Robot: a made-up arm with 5 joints.
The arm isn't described. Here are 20 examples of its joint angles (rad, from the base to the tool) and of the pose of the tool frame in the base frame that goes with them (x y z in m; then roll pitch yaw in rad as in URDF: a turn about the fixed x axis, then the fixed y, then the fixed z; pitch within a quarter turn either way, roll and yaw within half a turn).
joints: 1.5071 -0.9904 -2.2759 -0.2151 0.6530
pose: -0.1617 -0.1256 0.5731 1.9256 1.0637 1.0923
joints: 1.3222 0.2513 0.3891 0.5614 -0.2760
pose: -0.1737 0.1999 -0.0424 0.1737 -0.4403 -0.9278
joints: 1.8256 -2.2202 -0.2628 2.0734 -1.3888
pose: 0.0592 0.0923 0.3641 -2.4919 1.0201 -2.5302
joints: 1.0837 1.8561 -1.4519 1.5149 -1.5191
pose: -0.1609 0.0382 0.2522 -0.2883 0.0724 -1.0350
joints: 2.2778 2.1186 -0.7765 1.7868 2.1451
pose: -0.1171 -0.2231 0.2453 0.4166 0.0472 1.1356
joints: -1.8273 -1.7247 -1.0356 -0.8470 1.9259
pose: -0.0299 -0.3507 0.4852 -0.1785 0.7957 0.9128
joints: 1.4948 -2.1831 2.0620 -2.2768 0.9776
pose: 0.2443 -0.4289 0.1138 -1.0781 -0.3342 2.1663
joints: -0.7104 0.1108 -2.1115 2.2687 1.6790
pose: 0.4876 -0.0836 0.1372 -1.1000 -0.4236 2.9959
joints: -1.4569 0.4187 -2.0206 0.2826 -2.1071
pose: 0.1542 -0.0923 0.1686 1.8422 0.0105 2.5743
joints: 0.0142 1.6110 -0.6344 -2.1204 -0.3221
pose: -0.2884 -0.0966 0.3278 2.5901 -0.1978 -0.9213
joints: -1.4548 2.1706 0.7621 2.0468 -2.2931
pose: 0.1688 0.1015 0.2970 0.2975 -0.2725 -1.9124
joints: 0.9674 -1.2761 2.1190 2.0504 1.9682
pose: 0.0003 0.2241 -0.0313 2.6164 -0.4501 -0.9322
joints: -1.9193 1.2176 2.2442 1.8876 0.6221
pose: 0.5084 0.2695 0.1609 0.2340 -0.1697 -2.7180
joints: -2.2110 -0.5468 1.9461 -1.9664 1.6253
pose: -0.0948 0.5457 0.0759 0.9201 0.1321 -1.4955
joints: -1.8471 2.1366 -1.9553 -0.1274 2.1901
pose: 0.3316 -0.0127 -0.0297 1.4693 -0.4270 3.0661
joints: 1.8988 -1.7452 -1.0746 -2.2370 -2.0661
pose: 0.0511 -0.0307 0.2187 0.1493 0.5834 1.2344
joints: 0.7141 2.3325 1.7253 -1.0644 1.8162
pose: 0.1895 -0.5296 0.2139 -2.3806 -0.6388 2.3570
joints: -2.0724 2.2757 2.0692 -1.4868 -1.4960
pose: 0.1155 0.1744 0.3970 2.5069 0.4269 2.4761
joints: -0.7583 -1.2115 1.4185 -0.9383 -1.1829
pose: -0.0405 0.1321 0.0607 -0.1622 -0.6484 0.6936
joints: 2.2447 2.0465 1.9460 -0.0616 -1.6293
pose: -0.2220 -0.0199 0.3713 1.3390 1.0576 2.6285
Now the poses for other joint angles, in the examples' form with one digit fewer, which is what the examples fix.
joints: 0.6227 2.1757 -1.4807 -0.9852 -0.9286
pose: -0.014 0.057 0.233 -2.366 -0.009 -2.851
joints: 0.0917 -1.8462 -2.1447 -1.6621 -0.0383
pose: 0.018 -0.364 0.087 -0.252 -0.221 2.109
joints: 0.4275 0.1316 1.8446 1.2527 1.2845
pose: -0.174 0.044 -0.148 1.522 -0.586 -0.707
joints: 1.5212 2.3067 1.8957 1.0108 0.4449
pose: -0.508 -0.061 0.449 -0.560 0.504 -0.016
